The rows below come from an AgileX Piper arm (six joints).
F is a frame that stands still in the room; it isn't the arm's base.
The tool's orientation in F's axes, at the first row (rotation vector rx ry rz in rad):
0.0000, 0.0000, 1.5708
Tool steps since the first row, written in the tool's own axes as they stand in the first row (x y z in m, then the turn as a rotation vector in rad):
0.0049, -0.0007, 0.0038, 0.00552, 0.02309, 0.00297
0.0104, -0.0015, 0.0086, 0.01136, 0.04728, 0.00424
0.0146, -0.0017, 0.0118, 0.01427, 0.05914, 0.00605
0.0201, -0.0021, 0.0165, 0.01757, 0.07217, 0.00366
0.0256, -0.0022, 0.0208, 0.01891, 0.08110, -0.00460
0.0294, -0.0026, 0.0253, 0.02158, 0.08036, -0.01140
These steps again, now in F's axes. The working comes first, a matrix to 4 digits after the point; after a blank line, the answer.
The tool's axes in the first row as the columns of a matrix, in F's axes (used below as rounded here):
0.0000, -1.0000, 0.0000
1.0000, 0.0000, 0.0000
0.0000, 0.0000, 1.0000

0.0007, 0.0049, 0.0038, -0.02309, 0.00552, 0.00297
0.0015, 0.0104, 0.0086, -0.04728, 0.01136, 0.00424
0.0017, 0.0146, 0.0118, -0.05914, 0.01427, 0.00605
0.0021, 0.0201, 0.0165, -0.07217, 0.01757, 0.00366
0.0022, 0.0256, 0.0208, -0.08110, 0.01891, -0.00460
0.0026, 0.0294, 0.0253, -0.08036, 0.02158, -0.01140

